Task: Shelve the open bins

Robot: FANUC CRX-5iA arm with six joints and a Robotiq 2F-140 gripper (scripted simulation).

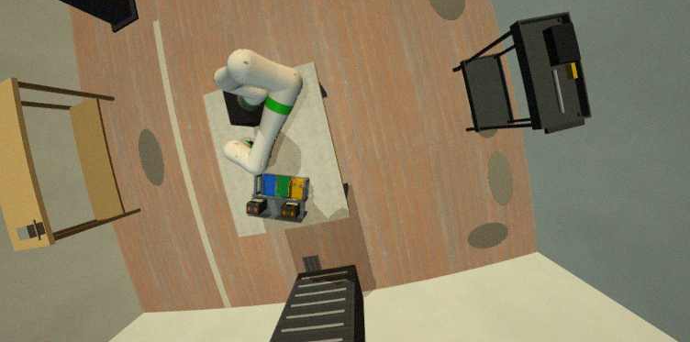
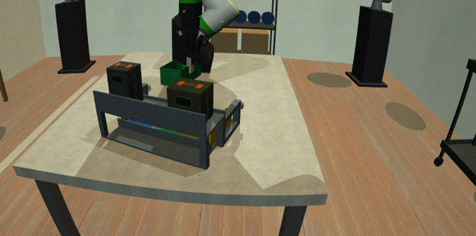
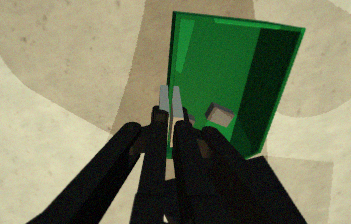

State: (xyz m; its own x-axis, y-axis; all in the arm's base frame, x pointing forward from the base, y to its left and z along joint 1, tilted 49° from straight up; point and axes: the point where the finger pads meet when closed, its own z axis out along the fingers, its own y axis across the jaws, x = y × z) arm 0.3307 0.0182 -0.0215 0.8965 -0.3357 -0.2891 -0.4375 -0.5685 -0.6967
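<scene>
Right now my hand is 20 mm past the green bin, 40 mm to the left of it and 40 mm above it. Also, from my hand: yellow bin (360 mm ahead, 70 mm to the left, 60 mm below).
</scene>
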